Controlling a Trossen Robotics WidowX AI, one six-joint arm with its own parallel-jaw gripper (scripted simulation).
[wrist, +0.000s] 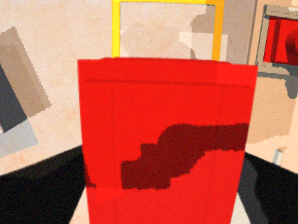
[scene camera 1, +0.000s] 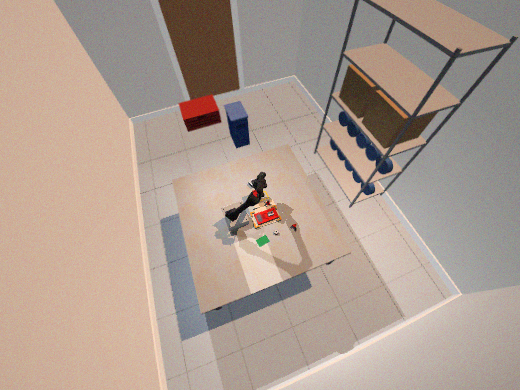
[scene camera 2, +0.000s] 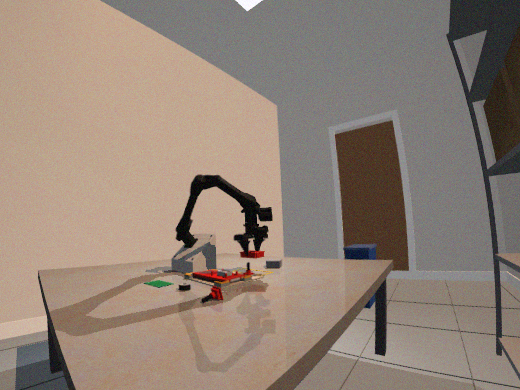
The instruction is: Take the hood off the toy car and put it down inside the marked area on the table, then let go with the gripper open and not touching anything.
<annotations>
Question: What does my gripper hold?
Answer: A red hood.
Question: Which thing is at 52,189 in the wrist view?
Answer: My gripper.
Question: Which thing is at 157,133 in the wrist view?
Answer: A red hood.
</annotations>
